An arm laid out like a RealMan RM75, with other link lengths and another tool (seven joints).
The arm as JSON. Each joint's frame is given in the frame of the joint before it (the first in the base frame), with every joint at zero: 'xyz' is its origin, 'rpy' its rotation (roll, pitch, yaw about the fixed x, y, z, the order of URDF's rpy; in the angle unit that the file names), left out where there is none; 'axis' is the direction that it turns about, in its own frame. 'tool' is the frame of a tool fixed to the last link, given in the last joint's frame.
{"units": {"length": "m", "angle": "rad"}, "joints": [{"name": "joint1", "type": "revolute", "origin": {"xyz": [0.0, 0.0, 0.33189]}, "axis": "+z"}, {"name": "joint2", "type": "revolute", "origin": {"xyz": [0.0, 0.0, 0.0], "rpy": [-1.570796, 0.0, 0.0]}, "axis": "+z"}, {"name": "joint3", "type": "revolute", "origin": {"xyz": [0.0, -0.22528, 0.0], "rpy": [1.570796, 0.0, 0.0]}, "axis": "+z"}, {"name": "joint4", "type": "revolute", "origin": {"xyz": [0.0, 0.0, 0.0], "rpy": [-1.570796, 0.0, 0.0]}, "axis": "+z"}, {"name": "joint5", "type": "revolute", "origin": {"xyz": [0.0, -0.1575, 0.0], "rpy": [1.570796, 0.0, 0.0]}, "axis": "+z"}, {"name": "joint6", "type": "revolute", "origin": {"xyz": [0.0, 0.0, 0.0], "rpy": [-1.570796, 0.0, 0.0]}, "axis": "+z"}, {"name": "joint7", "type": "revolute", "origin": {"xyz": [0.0, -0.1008, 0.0], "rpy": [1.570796, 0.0, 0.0]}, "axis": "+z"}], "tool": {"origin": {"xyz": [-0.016, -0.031, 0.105], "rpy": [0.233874, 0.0, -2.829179]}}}
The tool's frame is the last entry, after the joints.
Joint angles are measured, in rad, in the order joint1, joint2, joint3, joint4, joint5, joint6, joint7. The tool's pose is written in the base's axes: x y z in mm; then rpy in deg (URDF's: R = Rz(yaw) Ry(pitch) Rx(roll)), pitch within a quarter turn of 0, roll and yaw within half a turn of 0. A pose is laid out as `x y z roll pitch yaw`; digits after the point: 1 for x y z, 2 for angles.
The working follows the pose.
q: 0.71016 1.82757 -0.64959 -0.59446 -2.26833 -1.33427 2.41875
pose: 270.2 396.6 141.6 -164.67 -29.32 83.93
Where each joint sits with the arm in this pose, in the base's axes (m; each line is computed from the numbers above, not from the rounded line before):
joint1: 0.0000 0.0000 0.3319
joint2: 0.0000 0.0000 0.3319
joint3: 0.1652 0.1421 0.2747
joint4: 0.1652 0.1421 0.2747
joint5: 0.2397 0.2764 0.3095
joint6: 0.2397 0.2764 0.3095
joint7: 0.2415 0.3258 0.2216
the tool: 0.2702 0.3966 0.1416

